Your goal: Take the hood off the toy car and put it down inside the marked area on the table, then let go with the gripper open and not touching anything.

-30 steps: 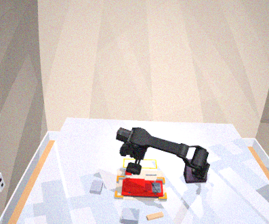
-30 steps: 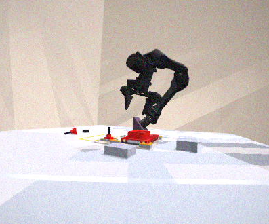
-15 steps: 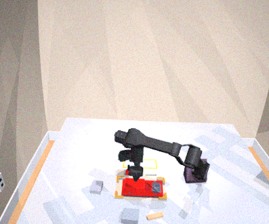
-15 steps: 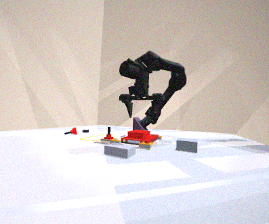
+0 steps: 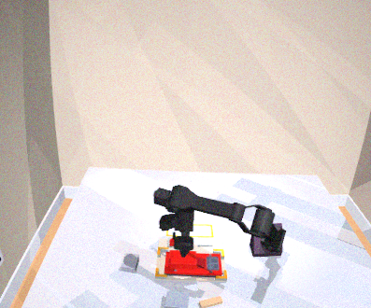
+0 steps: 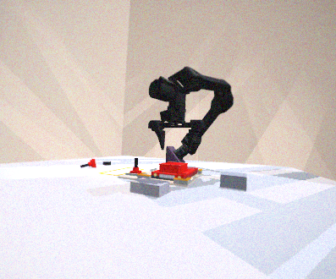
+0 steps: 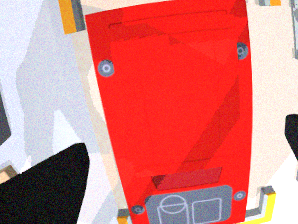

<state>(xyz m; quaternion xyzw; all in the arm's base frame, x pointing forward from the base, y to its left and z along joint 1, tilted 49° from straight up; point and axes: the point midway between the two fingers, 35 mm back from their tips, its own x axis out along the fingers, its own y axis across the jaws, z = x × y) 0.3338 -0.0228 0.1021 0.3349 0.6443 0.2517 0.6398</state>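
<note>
The hood lies 50 mm below my gripper tip. Round my gripper tip: tan block 80 mm behind, 180 mm to the left, 90 mm below; black wheel 180 mm behind, 390 mm to the right, 80 mm below; black peg 20 mm ahead, 130 mm to the right, 60 mm below.
</note>
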